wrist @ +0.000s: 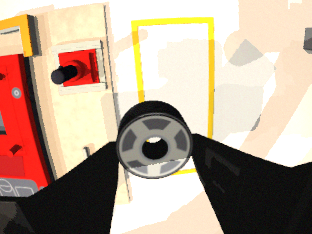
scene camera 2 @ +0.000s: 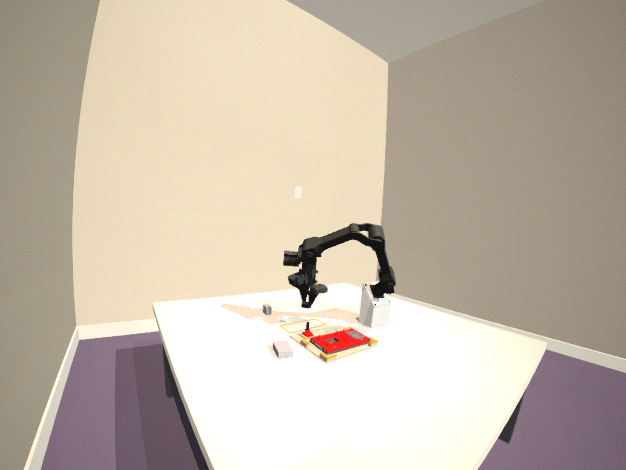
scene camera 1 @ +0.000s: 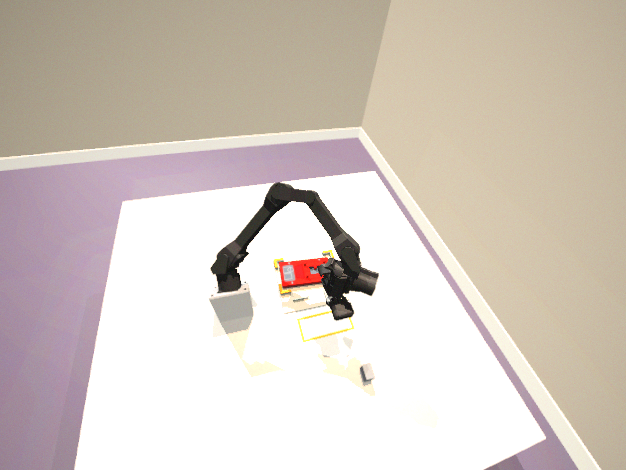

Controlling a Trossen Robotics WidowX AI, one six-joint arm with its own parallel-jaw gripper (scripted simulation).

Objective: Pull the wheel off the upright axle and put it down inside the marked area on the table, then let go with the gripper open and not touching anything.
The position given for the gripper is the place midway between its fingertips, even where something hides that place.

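Observation:
Scene camera 1: gripper (scene camera 1: pixel 331 301), red plate (scene camera 1: pixel 298 273). Scene camera 1 misses the axle, hidden by the gripper. Scene camera 2: gripper (scene camera 2: pixel 306 304), red plate (scene camera 2: pixel 332 343). Wrist view: gripper (wrist: pixel 153 145) carries a dark wheel (wrist: pixel 149 119). Axle (wrist: pixel 79 67) visible.

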